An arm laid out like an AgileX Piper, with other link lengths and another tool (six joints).
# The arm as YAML. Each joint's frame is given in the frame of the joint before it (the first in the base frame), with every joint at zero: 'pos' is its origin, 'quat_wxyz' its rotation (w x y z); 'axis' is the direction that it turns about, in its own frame. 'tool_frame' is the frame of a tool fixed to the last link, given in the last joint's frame.
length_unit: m
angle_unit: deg
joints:
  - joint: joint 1
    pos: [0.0, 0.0, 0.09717]
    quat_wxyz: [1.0, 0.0, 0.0, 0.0]
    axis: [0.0, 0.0, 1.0]
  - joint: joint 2
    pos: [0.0, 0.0, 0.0]
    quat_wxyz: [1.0, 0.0, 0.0, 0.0]
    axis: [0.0, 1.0, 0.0]
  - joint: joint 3
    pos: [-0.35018, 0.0, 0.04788]
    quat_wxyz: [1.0, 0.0, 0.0, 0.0]
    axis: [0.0, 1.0, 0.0]
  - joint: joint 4
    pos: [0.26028, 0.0, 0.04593]
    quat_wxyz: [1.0, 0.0, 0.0, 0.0]
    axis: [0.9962, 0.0, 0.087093]
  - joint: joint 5
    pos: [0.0, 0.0, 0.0]
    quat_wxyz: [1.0, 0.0, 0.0, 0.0]
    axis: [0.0, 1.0, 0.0]
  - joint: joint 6
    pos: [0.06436, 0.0, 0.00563]
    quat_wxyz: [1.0, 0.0, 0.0, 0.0]
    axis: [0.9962, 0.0, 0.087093]
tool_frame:
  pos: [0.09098, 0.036, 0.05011]
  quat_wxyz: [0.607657, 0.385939, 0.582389, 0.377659]
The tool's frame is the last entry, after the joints.
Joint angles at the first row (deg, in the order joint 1, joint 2, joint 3, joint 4, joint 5, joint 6):
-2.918, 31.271, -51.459, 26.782, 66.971, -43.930
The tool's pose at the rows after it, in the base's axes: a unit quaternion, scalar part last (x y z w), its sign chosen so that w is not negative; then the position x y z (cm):
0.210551 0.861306 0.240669 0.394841 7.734 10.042 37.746
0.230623 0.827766 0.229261 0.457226 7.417 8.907 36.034
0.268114 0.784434 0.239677 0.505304 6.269 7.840 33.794
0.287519 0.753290 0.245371 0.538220 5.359 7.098 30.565
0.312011 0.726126 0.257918 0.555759 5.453 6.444 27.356
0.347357 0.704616 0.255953 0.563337 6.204 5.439 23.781
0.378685 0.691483 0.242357 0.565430 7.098 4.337 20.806
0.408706 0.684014 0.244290 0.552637 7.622 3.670 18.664
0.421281 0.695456 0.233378 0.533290 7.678 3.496 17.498
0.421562 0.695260 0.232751 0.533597 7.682 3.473 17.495
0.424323 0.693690 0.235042 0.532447 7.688 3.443 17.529
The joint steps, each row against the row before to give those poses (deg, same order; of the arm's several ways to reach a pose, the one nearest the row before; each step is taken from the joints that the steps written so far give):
-0.004, -1.304, 3.426, -3.348, -7.330, -0.004
0.001, -5.527, 6.404, -3.239, -8.867, 1.545
0.005, -7.778, 7.667, -2.889, -7.556, 5.460
-0.018, -7.422, 8.158, -2.114, -5.885, 3.243
-0.236, -5.226, 8.071, -0.766, -6.278, 3.214
-0.871, -3.548, 7.965, -3.257, -5.859, 5.381
-0.520, -1.070, 6.240, -6.687, -5.097, 7.736
-0.083, -0.087, 4.259, -4.491, -2.765, 7.344
0.000, 0.001, 0.639, -1.516, 2.505, 1.836
-0.003, 0.001, 0.002, -0.249, -0.002, 0.213
0.002, -0.003, -0.003, -0.007, 0.004, 0.475

